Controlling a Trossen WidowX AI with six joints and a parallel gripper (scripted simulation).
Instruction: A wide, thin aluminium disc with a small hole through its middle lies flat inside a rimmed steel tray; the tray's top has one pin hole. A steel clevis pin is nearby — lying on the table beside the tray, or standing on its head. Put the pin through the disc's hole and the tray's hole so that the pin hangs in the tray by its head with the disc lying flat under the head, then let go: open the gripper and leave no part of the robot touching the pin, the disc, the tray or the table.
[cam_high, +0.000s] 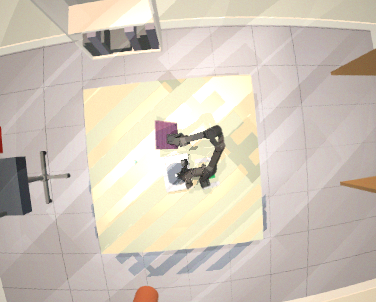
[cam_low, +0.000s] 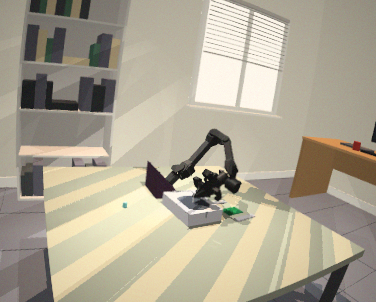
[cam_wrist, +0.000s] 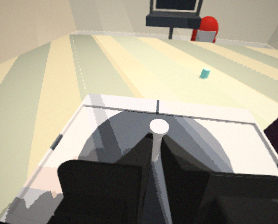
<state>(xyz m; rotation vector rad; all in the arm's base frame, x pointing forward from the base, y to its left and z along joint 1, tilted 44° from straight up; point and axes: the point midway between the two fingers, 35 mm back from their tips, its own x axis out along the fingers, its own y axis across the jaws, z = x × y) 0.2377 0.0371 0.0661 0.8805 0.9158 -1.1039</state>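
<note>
My gripper tip is now 10 mm above the steel clevis pin. Round my gripper tip: green flat square (230 mm to the left, 90 mm below); rimmed tray (10 mm behind, 10 mm to the left, 40 mm below); grey aluminium disc (10 mm to the left, 30 mm below).
</note>
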